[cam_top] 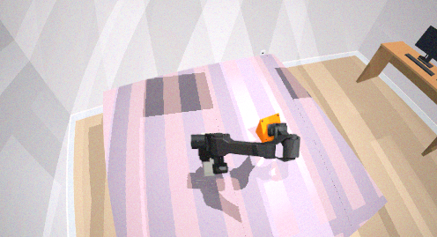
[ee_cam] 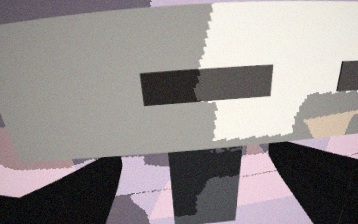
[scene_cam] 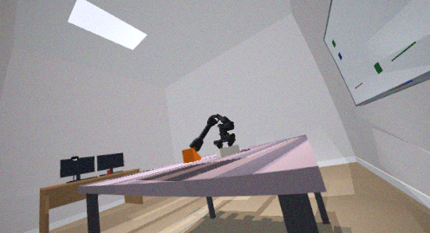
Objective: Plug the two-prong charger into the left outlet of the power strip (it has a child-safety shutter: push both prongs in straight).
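My gripper tip is 2 cm short of the black two-prong charger and 1 cm below it.
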